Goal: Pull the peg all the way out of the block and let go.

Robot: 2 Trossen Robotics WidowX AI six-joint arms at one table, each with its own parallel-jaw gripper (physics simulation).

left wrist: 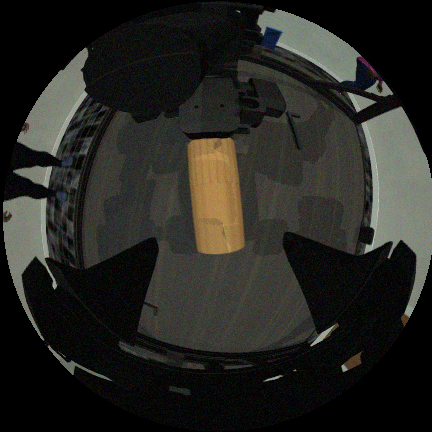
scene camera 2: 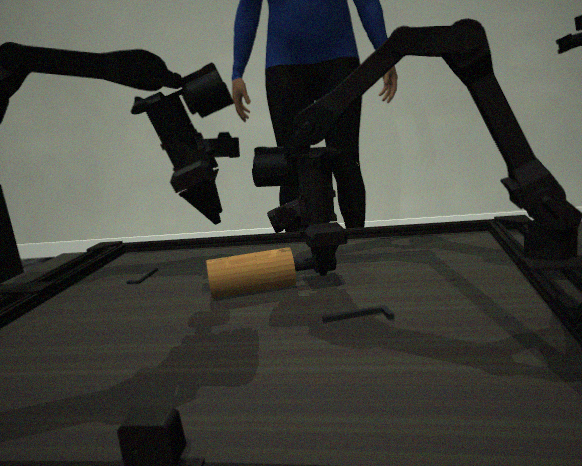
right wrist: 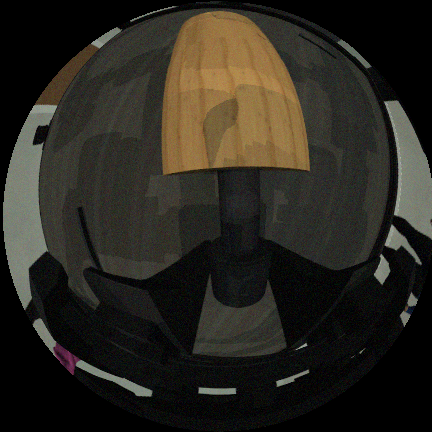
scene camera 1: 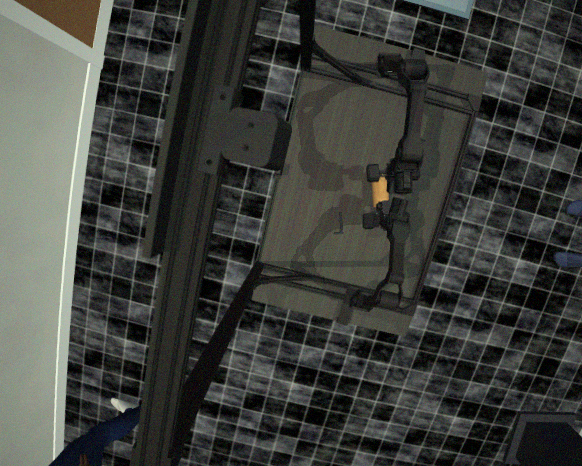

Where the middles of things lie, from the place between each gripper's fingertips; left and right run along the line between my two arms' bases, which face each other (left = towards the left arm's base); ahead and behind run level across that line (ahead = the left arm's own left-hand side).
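Labels:
My left gripper is visible 10 cm above the wooden block (scene camera 2: 228,276) and 4 cm to the left of it. Dark peg (right wrist: 239,259), counted from my left hand: 10 cm below, 2 cm ahead, 13 cm to the right.
My right gripper is visible 20 mm below the wooden block, 20 mm past it and 120 mm to the right of it. Dark peg, counted from my right hand: 20 mm above, 40 mm to the left.

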